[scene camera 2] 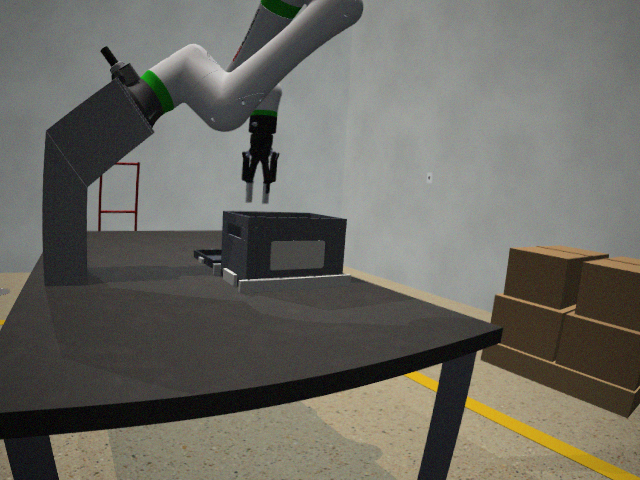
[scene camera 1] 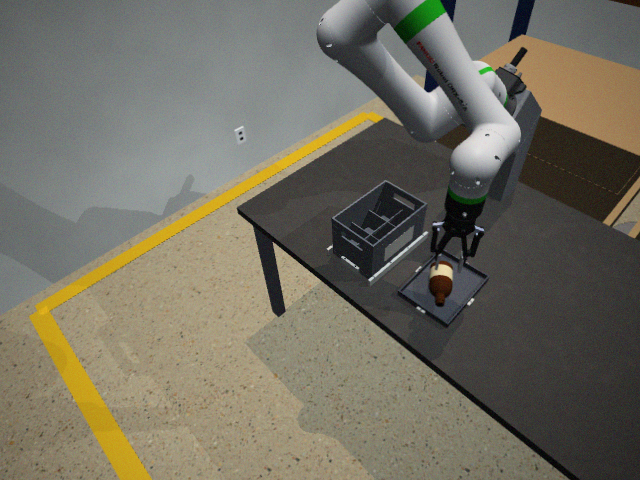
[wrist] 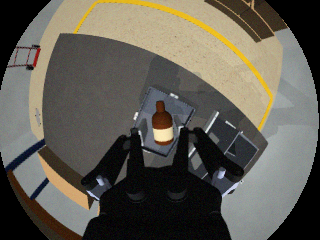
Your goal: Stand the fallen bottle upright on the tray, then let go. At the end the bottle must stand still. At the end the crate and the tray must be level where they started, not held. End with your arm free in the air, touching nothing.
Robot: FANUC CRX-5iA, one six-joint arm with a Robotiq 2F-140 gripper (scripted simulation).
Labels:
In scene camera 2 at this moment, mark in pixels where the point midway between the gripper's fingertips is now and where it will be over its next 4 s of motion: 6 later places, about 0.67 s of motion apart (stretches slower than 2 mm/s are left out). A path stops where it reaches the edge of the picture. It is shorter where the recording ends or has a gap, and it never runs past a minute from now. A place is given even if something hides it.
My gripper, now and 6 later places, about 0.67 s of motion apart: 256, 203; 256, 209; 255, 227; 254, 238; 254, 239; 254, 244; 254, 249

